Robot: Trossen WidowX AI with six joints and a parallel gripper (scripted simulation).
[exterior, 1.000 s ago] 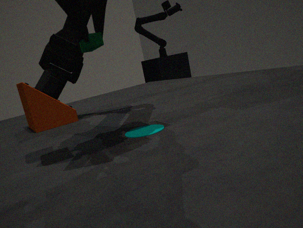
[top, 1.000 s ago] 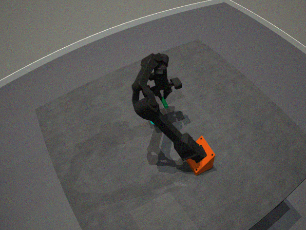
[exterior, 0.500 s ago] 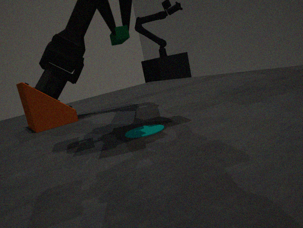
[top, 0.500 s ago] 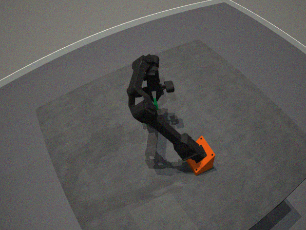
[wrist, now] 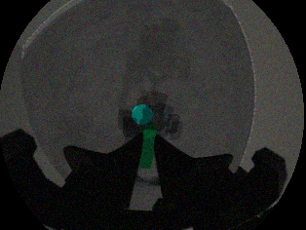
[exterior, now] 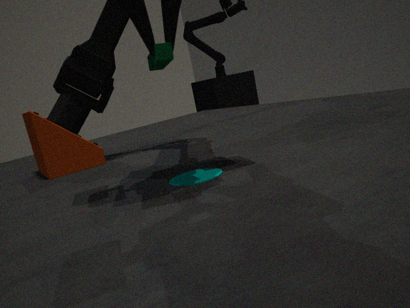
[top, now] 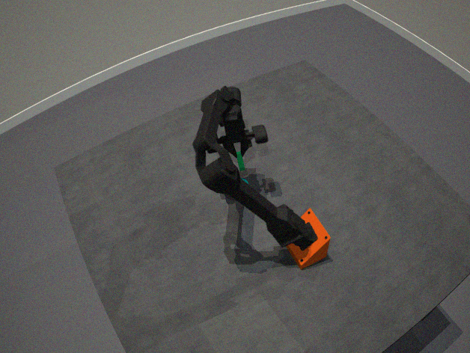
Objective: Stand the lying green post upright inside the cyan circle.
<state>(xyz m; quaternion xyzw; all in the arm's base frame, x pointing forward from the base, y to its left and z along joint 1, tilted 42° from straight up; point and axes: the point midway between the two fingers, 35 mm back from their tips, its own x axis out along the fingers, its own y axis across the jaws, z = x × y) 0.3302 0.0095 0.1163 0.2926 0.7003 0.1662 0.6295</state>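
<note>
Now: gripper tip 13 cm above the cyan circle and 1 cm to the right of it. Round my gripper tip: green post: 2 cm behind.
</note>
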